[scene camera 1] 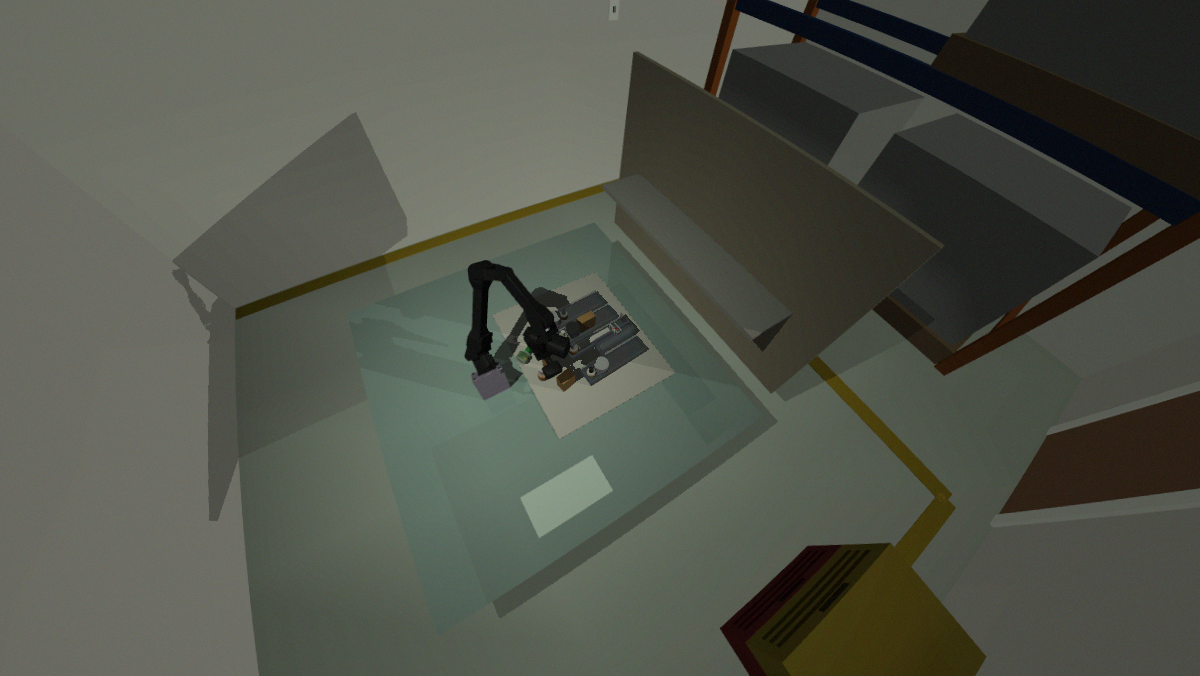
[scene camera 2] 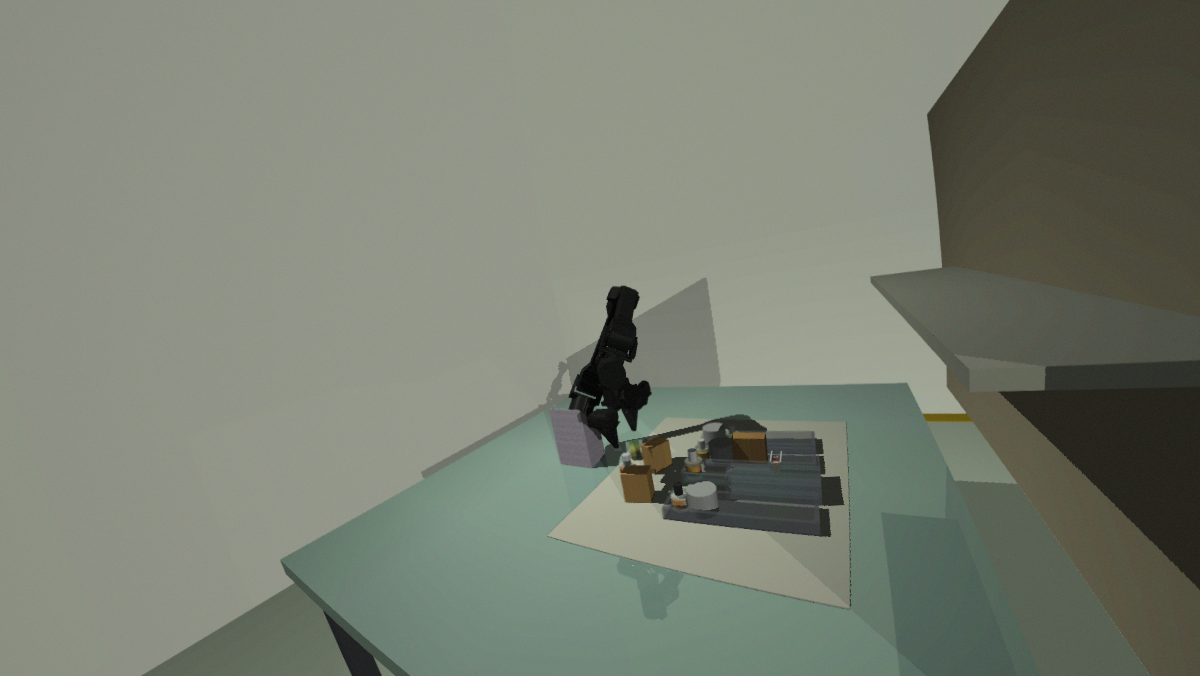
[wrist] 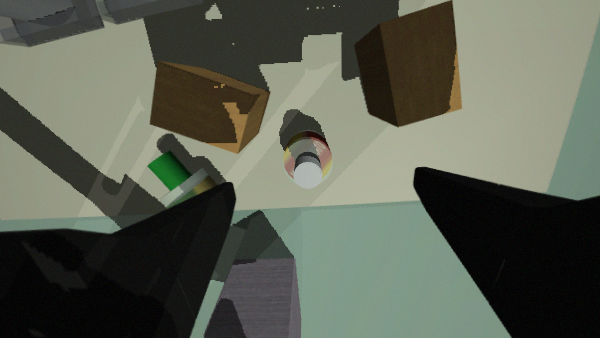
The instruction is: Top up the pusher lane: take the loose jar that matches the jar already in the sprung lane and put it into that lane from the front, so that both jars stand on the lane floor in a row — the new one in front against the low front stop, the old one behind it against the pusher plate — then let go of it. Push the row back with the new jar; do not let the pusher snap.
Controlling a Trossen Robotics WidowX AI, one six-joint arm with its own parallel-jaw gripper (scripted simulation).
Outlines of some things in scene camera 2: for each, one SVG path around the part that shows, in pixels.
The gripper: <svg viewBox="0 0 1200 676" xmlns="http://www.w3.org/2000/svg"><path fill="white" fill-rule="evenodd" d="M643 380L637 386L637 384L630 384L629 379L626 378L624 383L615 389L606 388L601 382L597 385L597 389L602 390L604 398L601 405L602 407L607 406L608 409L597 409L587 418L588 426L597 428L615 449L619 448L617 426L620 421L618 422L618 411L622 410L632 431L636 431L638 410L641 410L642 407L648 404L648 398L652 395L649 382Z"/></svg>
A brown box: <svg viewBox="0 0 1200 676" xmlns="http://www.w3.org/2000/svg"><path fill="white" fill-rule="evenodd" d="M733 432L731 438L734 454L733 460L768 461L766 432Z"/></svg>
